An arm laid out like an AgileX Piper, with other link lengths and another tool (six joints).
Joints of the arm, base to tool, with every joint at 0 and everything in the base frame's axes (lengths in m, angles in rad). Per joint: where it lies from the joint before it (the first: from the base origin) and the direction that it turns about. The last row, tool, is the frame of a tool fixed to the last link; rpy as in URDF.
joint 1: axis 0 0 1 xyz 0 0 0.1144
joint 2: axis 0 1 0 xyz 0 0 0
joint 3: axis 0 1 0 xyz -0.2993 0 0.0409
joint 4: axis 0.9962 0 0.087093 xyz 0.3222 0 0.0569
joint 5: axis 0 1 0 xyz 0 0 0
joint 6: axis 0.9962 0 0.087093 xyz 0.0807 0 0.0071
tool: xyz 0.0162 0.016 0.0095 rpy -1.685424 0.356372 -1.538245
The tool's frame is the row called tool.
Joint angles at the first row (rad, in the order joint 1, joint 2, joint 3, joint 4, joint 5, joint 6):
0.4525, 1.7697, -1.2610, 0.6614, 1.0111, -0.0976
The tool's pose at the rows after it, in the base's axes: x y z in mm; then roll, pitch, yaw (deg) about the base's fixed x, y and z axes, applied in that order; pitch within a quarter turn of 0, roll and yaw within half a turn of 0:
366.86 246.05 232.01 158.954 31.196 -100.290
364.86 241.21 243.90 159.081 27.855 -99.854
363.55 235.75 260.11 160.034 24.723 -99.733
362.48 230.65 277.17 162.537 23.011 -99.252
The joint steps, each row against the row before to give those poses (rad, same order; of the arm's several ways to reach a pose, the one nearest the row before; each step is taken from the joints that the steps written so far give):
0.0000, -0.0091, -0.0309, -0.0477, 0.0637, 0.0592
0.0000, -0.0172, -0.0271, -0.0734, 0.0587, 0.0573
0.0000, -0.0217, -0.0337, -0.0728, 0.0557, 0.0598
0.0000, -0.0268, -0.0257, -0.0571, 0.0248, 0.0373

